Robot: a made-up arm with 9 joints.
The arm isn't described. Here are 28 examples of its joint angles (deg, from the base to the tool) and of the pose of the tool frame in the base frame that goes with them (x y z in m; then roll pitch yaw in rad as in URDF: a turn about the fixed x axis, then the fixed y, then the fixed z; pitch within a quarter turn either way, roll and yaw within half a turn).
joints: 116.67 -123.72 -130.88 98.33 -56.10 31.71 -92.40 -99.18 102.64
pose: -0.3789 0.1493 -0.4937 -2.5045 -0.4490 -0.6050
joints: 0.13 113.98 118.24 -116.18 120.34 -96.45 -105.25 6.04 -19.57
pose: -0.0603 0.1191 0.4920 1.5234 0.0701 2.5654
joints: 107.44 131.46 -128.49 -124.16 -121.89 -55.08 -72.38 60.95 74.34
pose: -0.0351 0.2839 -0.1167 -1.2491 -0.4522 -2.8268
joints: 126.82 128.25 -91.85 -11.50 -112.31 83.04 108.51 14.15 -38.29
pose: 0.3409 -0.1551 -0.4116 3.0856 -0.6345 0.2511
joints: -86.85 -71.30 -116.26 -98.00 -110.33 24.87 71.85 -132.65 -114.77
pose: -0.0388 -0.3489 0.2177 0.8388 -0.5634 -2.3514
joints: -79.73 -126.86 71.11 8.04 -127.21 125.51 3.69 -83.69 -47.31
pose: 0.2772 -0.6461 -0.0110 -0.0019 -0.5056 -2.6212
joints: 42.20 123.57 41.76 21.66 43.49 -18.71 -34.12 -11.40 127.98
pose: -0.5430 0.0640 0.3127 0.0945 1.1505 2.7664
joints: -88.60 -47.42 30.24 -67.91 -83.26 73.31 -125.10 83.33 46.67
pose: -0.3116 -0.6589 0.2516 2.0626 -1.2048 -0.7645
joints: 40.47 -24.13 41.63 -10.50 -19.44 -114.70 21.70 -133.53 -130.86
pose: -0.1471 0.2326 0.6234 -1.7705 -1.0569 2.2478
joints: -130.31 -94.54 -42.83 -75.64 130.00 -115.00 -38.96 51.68 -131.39
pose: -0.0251 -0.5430 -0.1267 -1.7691 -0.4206 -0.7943
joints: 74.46 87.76 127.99 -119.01 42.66 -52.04 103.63 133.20 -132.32
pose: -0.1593 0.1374 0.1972 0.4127 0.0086 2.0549
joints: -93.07 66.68 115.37 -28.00 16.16 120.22 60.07 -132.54 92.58
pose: -0.0242 0.0727 0.0864 -2.2682 -0.8574 -0.1107
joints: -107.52 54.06 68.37 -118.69 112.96 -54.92 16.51 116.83 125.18
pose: -0.1795 -0.3706 0.0423 -3.0626 -1.1760 -0.2330
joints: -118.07 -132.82 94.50 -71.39 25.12 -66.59 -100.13 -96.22 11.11
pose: -0.0290 -0.6091 -0.2523 3.0458 -1.0287 -1.8099
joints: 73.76 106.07 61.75 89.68 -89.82 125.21 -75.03 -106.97 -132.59
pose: -0.2686 0.2630 0.5599 -2.2631 0.5664 2.9789
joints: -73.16 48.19 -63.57 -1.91 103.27 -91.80 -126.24 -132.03 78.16
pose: -0.2387 -0.0335 0.7913 0.3198 -0.4890 2.8712
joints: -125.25 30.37 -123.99 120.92 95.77 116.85 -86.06 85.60 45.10
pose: 0.1965 -0.3775 0.2888 0.2257 0.6631 3.0674
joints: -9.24 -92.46 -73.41 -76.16 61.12 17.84 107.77 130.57 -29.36
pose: -0.4457 0.0791 0.8869 2.0618 -0.0889 -2.4711
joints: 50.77 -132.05 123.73 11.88 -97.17 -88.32 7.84 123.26 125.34
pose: -0.2630 0.3426 0.7526 -0.1353 -0.0786 1.0870
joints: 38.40 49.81 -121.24 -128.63 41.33 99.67 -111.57 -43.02 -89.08
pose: -0.1152 0.1196 0.3034 -1.6925 -0.2351 2.2627
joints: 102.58 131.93 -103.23 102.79 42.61 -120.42 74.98 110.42 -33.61
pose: -0.0401 0.4893 -0.3509 -2.3313 -1.1947 -1.0595
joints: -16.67 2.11 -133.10 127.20 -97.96 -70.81 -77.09 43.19 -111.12
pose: 0.1532 0.1677 0.3278 -1.6860 0.3737 -2.8046
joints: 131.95 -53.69 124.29 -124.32 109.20 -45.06 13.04 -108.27 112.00
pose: -0.1269 0.5375 -0.2018 -2.9303 -0.1831 0.9642
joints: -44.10 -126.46 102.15 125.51 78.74 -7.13 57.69 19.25 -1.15
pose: -0.0920 -0.2562 -0.0966 2.7896 -0.0655 0.5804
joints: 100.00 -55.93 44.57 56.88 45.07 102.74 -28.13 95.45 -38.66
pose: 0.2563 0.6625 0.1763 -2.6985 0.0801 0.2875
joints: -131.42 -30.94 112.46 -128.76 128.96 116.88 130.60 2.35 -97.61
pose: -0.2576 -0.3665 0.0330 1.9156 0.6444 -1.7079
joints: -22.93 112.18 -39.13 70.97 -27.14 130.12 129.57 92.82 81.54
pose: -0.3429 0.4308 0.5802 0.5276 0.3313 2.2481
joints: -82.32 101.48 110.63 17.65 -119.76 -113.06 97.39 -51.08 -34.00
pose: 0.0980 -0.5027 0.0576 0.3617 0.0113 -2.6227
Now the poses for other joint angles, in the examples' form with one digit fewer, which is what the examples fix.
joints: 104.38 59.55 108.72 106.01 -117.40 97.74 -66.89 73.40 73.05
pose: 0.239 0.552 0.240 2.170 0.908 2.348
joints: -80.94 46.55 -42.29 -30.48 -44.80 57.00 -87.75 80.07 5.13
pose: -0.428 -0.178 0.524 -0.095 -0.443 -0.496
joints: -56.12 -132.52 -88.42 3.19 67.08 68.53 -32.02 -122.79 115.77
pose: -0.067 -0.211 1.118 -1.479 -1.082 -0.395
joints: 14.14 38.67 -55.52 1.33 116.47 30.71 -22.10 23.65 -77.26
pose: -0.189 0.471 0.115 2.494 0.354 1.224
